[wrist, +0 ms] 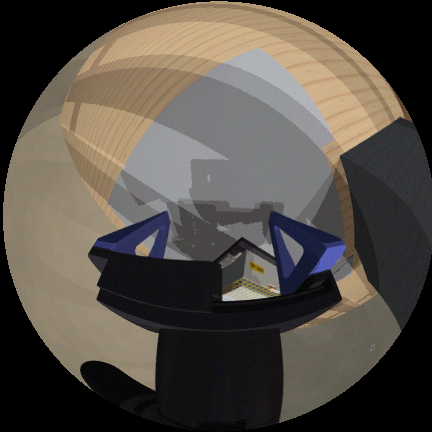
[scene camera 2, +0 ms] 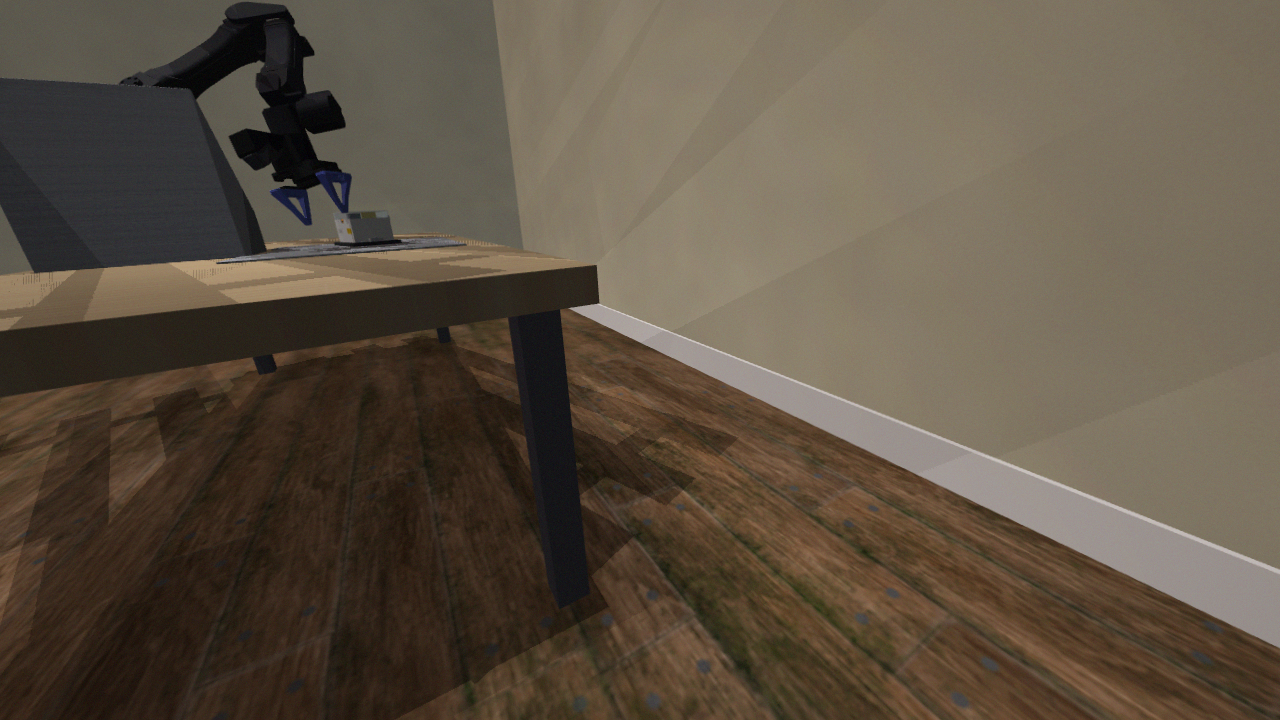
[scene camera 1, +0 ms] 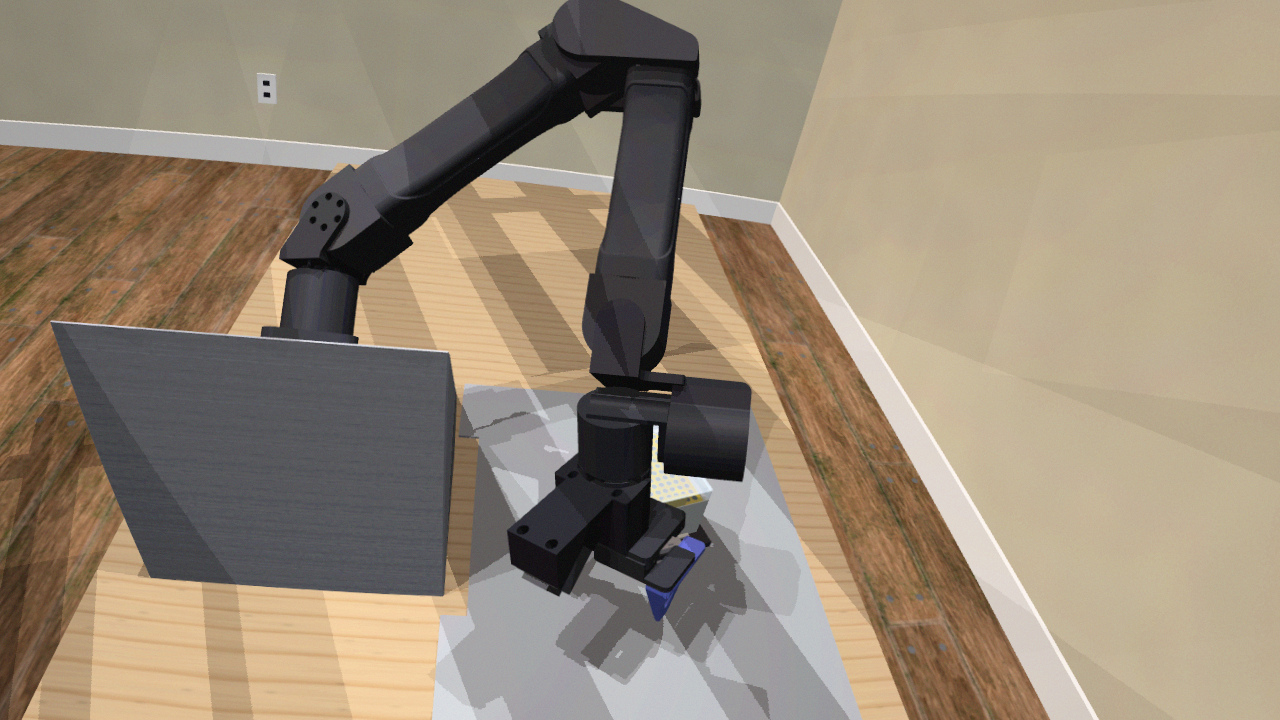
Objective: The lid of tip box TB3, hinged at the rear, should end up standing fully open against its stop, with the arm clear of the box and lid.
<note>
My gripper is open and holds nothing. I also see a clear lid and a grey mat.
My gripper also shows in scene camera 2.
</note>
